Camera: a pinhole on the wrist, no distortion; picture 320 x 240 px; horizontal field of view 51.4 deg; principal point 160.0 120.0 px. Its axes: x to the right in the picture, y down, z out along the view. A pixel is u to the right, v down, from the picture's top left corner.
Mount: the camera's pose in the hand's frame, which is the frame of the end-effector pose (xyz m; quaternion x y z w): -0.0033 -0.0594 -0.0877 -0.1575 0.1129 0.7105 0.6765
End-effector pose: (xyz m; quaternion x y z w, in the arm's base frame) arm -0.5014 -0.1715 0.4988 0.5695 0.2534 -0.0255 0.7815
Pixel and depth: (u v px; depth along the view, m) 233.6 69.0 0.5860
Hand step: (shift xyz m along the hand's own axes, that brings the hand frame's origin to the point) 0.0401 0.2849 0.4102
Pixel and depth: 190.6 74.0 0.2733
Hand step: 0.0141 0.0682 0.1576
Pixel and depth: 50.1 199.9 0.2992
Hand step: -0.0928 -0.0435 0.2225
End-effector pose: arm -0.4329 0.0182 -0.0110 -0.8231 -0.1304 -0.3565 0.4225
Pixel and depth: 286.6 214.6 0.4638
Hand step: -0.1740 0.2695 0.2678
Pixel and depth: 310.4 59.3 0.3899
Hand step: 0.0338 0.2537 0.2102
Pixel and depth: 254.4 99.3 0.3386
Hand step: -0.0097 0.1573 0.1904
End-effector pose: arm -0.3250 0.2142 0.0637 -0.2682 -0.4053 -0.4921 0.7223
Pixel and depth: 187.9 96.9 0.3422
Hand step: -0.0049 0.0964 0.2192
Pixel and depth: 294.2 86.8 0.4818
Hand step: 0.0036 0.3035 0.2872
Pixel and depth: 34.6 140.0 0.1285
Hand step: -0.0184 -0.0567 0.0490
